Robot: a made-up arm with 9 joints.
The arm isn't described. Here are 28 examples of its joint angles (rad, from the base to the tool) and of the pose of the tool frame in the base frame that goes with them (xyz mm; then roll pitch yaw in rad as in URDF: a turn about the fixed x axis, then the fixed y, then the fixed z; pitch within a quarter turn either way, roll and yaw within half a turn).
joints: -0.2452 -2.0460 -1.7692 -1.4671 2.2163 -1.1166 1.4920 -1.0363 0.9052
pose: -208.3 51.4 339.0 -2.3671 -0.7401 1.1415
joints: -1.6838 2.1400 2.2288 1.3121 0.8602 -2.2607 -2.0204 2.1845 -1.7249
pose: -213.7 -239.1 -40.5 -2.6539 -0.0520 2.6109
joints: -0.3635 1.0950 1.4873 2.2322 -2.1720 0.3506 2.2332 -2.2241 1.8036
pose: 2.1 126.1 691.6 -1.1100 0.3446 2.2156
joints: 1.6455 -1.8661 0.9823 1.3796 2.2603 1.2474 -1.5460 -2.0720 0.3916
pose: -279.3 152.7 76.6 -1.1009 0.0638 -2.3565
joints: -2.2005 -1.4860 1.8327 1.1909 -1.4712 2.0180 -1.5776 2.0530 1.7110
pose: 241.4 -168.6 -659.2 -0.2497 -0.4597 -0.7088
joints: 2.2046 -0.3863 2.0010 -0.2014 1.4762 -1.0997 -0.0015 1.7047 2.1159
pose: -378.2 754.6 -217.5 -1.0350 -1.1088 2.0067
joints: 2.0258 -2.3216 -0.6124 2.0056 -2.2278 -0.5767 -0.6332 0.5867 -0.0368
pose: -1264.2 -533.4 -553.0 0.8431 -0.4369 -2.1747
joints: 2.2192 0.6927 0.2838 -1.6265 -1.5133 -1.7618 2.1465 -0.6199 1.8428
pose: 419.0 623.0 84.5 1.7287 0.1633 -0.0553
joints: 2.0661 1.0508 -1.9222 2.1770 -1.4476 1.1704 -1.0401 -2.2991 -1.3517
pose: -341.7 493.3 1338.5 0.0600 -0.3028 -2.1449
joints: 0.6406 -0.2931 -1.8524 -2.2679 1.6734 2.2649 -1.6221 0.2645 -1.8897
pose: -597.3 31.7 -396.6 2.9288 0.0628 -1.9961
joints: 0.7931 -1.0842 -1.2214 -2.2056 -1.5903 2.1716 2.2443 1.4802 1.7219
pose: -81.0 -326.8 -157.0 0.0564 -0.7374 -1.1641
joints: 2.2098 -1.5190 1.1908 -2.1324 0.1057 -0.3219 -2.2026 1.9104 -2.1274
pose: 49.0 -639.1 -764.2 1.8526 0.2436 0.0299
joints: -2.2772 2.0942 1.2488 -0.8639 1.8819 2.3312 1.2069 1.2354 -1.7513
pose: -561.2 75.0 124.0 -2.3003 0.2870 2.3410
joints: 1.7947 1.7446 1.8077 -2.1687 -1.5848 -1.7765 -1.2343 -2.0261 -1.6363
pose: 363.8 -158.9 -177.8 -3.0776 -0.4529 1.3881
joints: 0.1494 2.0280 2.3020 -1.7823 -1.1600 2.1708 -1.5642 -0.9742 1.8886
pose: 332.7 69.0 19.1 -0.2582 0.5400 -1.0066
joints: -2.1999 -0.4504 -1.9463 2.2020 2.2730 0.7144 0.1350 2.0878 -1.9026
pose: 614.5 -746.8 -521.5 3.0405 -0.7207 -0.8859
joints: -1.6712 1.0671 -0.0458 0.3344 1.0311 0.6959 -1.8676 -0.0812 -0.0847
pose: 594.8 -24.0 -0.4 2.6126 0.8928 -2.5938
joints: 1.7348 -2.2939 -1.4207 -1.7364 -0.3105 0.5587 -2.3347 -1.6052 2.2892
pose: -610.4 -45.2 -201.8 2.0386 -0.4748 -0.0373
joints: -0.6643 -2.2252 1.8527 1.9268 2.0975 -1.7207 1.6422 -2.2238 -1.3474
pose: 812.7 521.9 -605.6 2.2503 -0.6812 2.3085
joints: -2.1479 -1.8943 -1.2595 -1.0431 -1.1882 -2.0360 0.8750 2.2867 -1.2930
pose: 67.3 608.3 -854.0 2.1863 0.1902 -1.1938
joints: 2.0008 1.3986 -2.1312 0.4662 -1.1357 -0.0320 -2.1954 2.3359 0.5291
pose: -652.8 297.0 578.0 -0.9803 -0.8951 -2.8805
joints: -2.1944 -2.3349 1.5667 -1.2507 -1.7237 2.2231 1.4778 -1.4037 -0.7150
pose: -411.7 586.4 -451.4 -2.9424 -0.6296 1.0489
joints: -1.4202 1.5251 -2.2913 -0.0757 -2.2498 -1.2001 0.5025 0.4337 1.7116
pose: 1005.8 259.0 731.2 2.8308 0.5360 0.4052
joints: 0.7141 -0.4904 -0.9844 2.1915 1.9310 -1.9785 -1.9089 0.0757 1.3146
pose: -44.3 448.4 516.0 -1.1729 -0.9686 1.6477
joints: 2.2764 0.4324 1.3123 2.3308 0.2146 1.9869 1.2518 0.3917 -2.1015
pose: 60.4 764.8 457.2 -0.1597 1.0610 1.3435
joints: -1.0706 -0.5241 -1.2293 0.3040 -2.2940 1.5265 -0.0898 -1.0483 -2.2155
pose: 211.1 276.5 -48.6 2.0646 0.0304 2.7945
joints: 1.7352 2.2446 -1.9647 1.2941 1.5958 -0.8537 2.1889 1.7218 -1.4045
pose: -224.2 -103.8 986.5 -0.5841 0.5381 2.3721
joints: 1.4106 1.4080 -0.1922 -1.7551 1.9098 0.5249 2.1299 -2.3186 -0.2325
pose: -502.7 -71.8 185.5 2.0197 0.6221 -1.0558
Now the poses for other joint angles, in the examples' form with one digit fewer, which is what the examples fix.
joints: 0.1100 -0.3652 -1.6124 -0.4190 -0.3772 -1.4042 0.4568 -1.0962 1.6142
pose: -1005 -299 363 -1.174 0.052 -2.055
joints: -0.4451 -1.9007 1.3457 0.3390 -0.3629 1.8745 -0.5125 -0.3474 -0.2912
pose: -416 61 -100 -1.022 1.115 -3.005
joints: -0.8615 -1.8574 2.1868 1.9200 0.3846 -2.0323 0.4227 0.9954 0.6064
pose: 378 332 151 2.585 -0.380 -0.357
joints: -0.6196 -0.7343 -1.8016 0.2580 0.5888 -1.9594 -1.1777 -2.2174 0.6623
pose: -601 -679 460 -1.027 -0.453 0.076
